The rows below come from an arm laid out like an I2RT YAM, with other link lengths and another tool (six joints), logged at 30 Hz.
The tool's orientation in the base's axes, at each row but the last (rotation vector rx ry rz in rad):
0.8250 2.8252 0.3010
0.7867 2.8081 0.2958
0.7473 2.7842 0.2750
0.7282 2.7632 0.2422
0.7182 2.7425 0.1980
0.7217 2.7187 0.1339
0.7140 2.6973 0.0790
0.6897 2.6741 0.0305
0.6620 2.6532 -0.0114
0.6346 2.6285 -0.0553
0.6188 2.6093 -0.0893
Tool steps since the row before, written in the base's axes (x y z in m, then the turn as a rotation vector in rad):
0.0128 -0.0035 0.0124 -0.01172 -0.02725 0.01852
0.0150 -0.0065 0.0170 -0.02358 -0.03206 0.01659
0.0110 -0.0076 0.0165 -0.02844 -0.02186 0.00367
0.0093 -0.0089 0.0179 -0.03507 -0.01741 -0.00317
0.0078 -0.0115 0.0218 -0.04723 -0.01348 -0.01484
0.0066 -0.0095 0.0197 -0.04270 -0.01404 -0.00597
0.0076 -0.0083 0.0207 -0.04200 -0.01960 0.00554
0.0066 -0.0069 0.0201 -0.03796 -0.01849 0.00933
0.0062 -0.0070 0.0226 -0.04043 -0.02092 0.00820
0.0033 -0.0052 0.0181 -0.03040 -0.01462 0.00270
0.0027 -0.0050 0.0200 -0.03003 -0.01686 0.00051
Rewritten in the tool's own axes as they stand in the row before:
-0.0140 0.0067 -0.0095 -0.00736 -0.02395 -0.02439
-0.0185 0.0061 -0.0134 0.00029 -0.03424 -0.02620
-0.0162 0.0027 -0.0135 0.01198 -0.03096 -0.01408
-0.0162 0.0007 -0.0150 0.02126 -0.03173 -0.00919
-0.0177 -0.0019 -0.0188 0.03624 -0.03628 -0.00181
-0.0157 -0.0018 -0.0165 0.02972 -0.03313 -0.00867
-0.0168 -0.0007 -0.0165 0.02278 -0.03603 -0.01903
-0.0157 -0.0007 -0.0158 0.01869 -0.03275 -0.02116
-0.0169 -0.0014 -0.0177 0.02002 -0.03613 -0.02081
-0.0125 -0.0021 -0.0143 0.01699 -0.02638 -0.01266
-0.0131 -0.0025 -0.0160 0.01675 -0.02832 -0.01019

